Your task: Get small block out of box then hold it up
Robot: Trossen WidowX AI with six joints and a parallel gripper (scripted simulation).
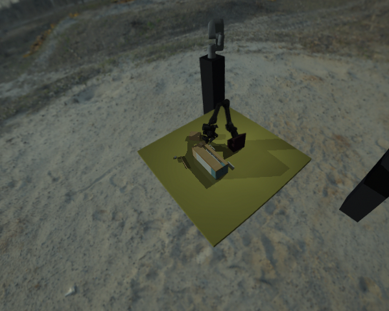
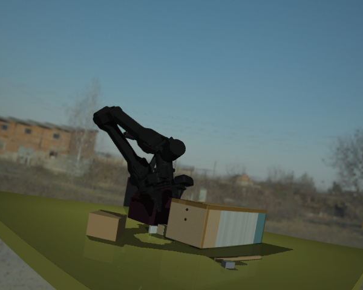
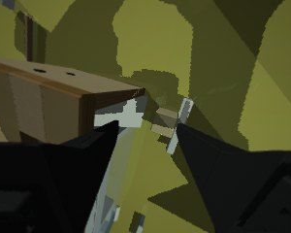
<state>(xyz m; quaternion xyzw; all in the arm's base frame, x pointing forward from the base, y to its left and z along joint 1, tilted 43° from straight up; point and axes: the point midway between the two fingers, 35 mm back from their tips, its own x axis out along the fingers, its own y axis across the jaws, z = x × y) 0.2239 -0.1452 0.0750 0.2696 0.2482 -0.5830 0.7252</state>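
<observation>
Right now my gripper tip is 1 cm past the tan block, 2 cm to the right of it and 7 cm above it. Also, from my gripper tip: thin stick 30 cm ahead, 4 cm to the right, 8 cm below; dark piece 32 cm ahead, 15 cm to the right, 8 cm below; clear-fronted box 9 cm ahead, 16 cm to the left, 2 cm below.
</observation>
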